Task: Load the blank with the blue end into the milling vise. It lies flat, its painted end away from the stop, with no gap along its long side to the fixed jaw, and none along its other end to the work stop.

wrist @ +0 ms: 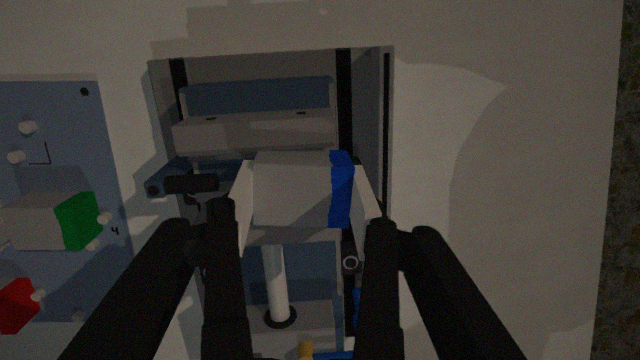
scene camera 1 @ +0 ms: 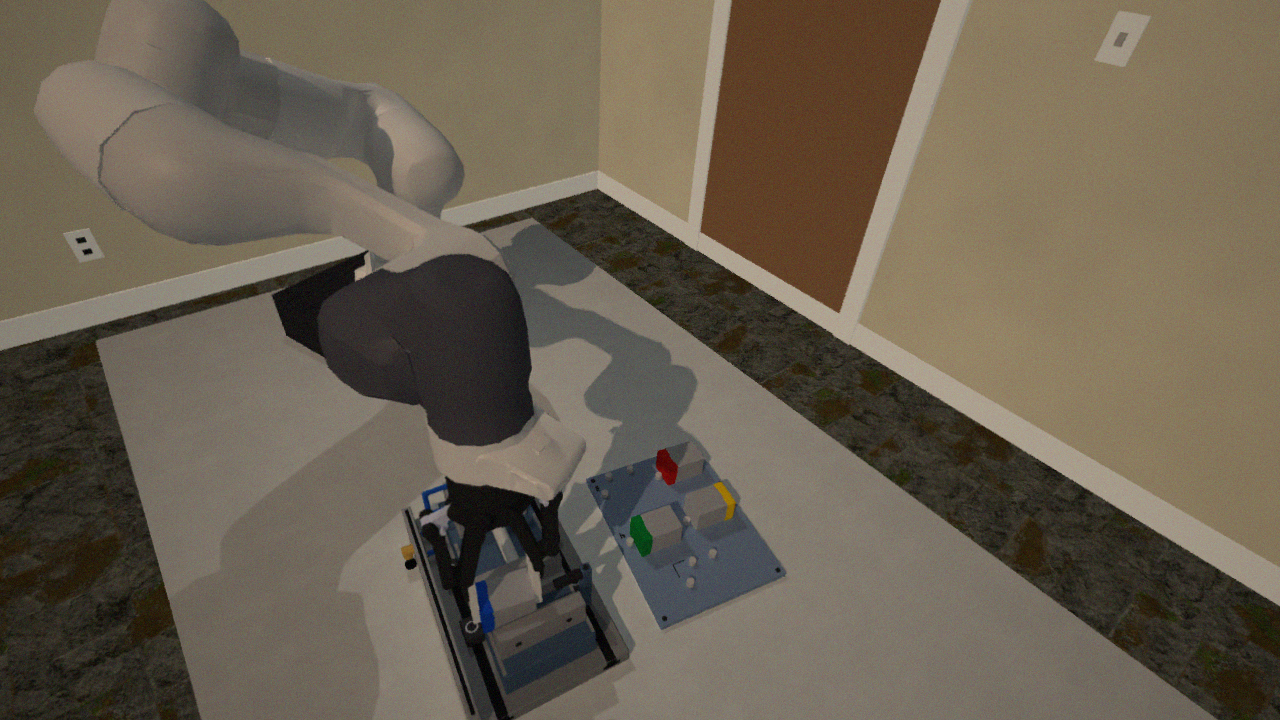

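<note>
The blank with the blue end (scene camera 1: 512, 594) (wrist: 292, 190) is held level between the fingertips at the milling vise (scene camera 1: 550, 667) (wrist: 367, 90). Its blue end faces right in the wrist view, away from the work stop (scene camera 1: 567, 579) (wrist: 191, 183), which is on the left. My gripper (scene camera 1: 508, 586) (wrist: 302, 181) is shut on the blank, one finger at the blue end, the other at the plain end. The jaw with two holes (scene camera 1: 541, 624) (wrist: 255, 132) lies beyond the blank's long side. The other jaw (wrist: 295, 235) is partly hidden below it. Whether the blank touches either jaw cannot be told.
A blue-grey board (scene camera 1: 662, 604) (wrist: 60, 110) beside the vise bears blanks with green (scene camera 1: 657, 530) (wrist: 77, 220), yellow (scene camera 1: 711, 504) and red (scene camera 1: 680, 462) (wrist: 19, 305) ends, and white pegs. A white screw rod (wrist: 276, 282) and a blue handle (scene camera 1: 433, 495) (wrist: 332, 355) are on the vise.
</note>
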